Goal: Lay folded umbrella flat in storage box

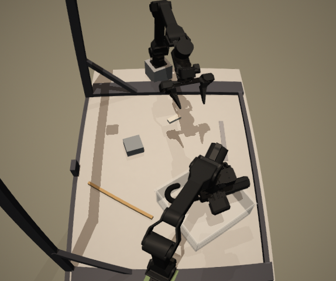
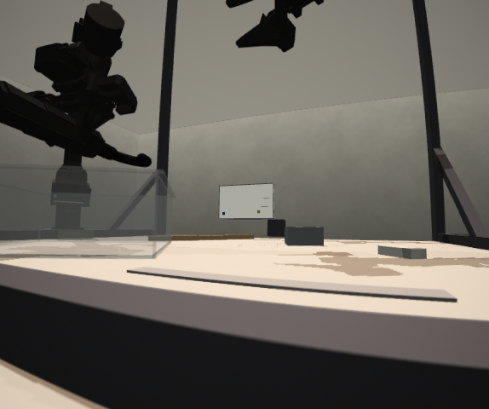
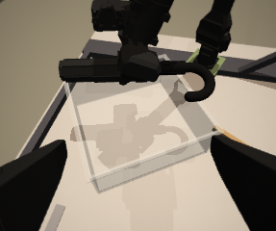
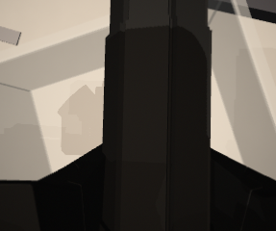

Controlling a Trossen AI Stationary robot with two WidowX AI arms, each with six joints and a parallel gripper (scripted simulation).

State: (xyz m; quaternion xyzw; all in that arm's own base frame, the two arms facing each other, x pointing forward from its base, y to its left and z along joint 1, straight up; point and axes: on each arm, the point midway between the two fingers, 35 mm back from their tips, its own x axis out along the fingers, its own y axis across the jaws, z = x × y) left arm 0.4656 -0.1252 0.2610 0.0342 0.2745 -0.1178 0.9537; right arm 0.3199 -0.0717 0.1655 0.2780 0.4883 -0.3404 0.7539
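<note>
The clear storage box is 14 cm below my right hand, 2 cm to the left of it and 2 cm behind it. The rest, counted from my right hand: grey strip (34 cm to the left, 19 cm below, 9 cm ahead); then wooden stick (35 cm behind, 18 cm below, 6 cm to the left); then black umbrella (2 cm to the left, 2 cm below, 2 cm behind).
</note>
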